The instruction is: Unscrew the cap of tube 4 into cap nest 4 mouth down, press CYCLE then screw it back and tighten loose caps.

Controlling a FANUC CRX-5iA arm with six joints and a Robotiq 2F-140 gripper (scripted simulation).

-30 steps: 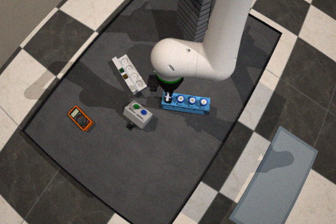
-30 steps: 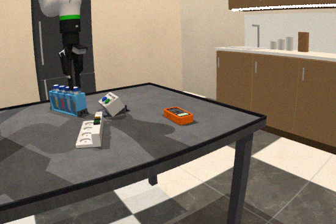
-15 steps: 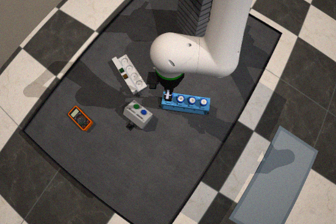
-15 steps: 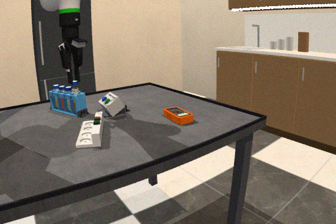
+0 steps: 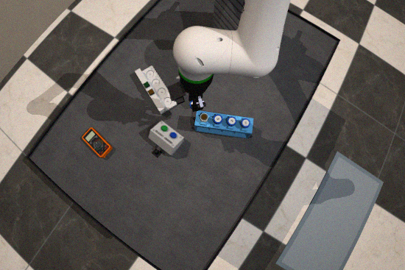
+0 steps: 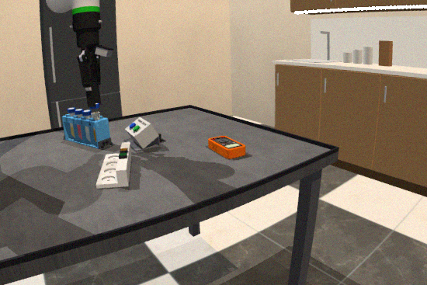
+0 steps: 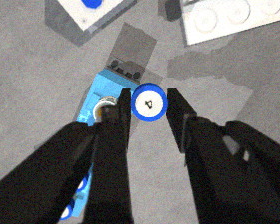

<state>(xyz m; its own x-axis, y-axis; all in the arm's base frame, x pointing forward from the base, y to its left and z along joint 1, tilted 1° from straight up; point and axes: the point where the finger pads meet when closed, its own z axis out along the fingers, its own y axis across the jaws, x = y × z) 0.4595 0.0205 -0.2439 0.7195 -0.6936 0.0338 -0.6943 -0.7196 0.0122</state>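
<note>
My hand is 120 mm short of the blue key, 30 mm to the left of it and 120 mm above it. Also, from my hand: grey key housing (140 mm ahead, 50 mm to the right, 130 mm below); green key (110 mm ahead, 70 mm to the right, 120 mm below); cap 2 (20 mm behind, 150 mm to the left, 70 mm below).
</note>
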